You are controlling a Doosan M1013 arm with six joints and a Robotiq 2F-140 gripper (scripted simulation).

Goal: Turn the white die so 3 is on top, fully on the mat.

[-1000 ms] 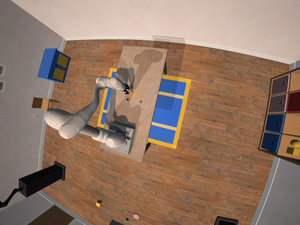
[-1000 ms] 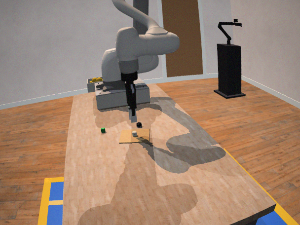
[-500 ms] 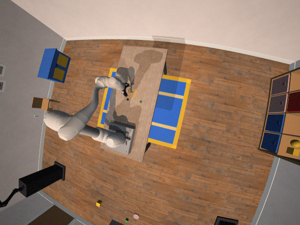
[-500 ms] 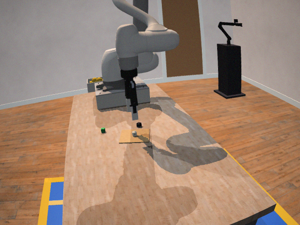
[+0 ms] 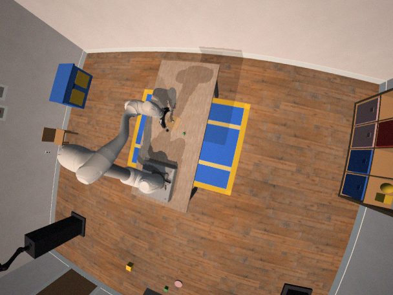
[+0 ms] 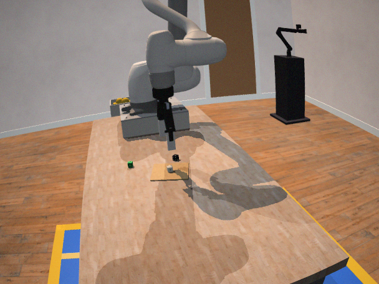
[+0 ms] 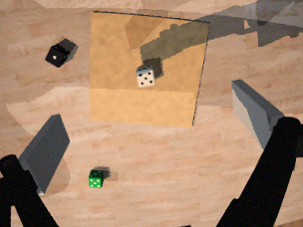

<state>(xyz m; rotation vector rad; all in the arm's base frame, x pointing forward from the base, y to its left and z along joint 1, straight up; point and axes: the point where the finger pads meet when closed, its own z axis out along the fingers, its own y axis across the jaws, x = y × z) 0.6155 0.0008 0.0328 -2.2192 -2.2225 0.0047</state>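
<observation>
Now: hand 120 mm above the white die. The rest, counted from my hand: black die (120 mm below, 100 mm behind, 50 mm to the left); then tan mat (130 mm below); then green die (140 mm to the right, 120 mm below, 110 mm behind).
</observation>
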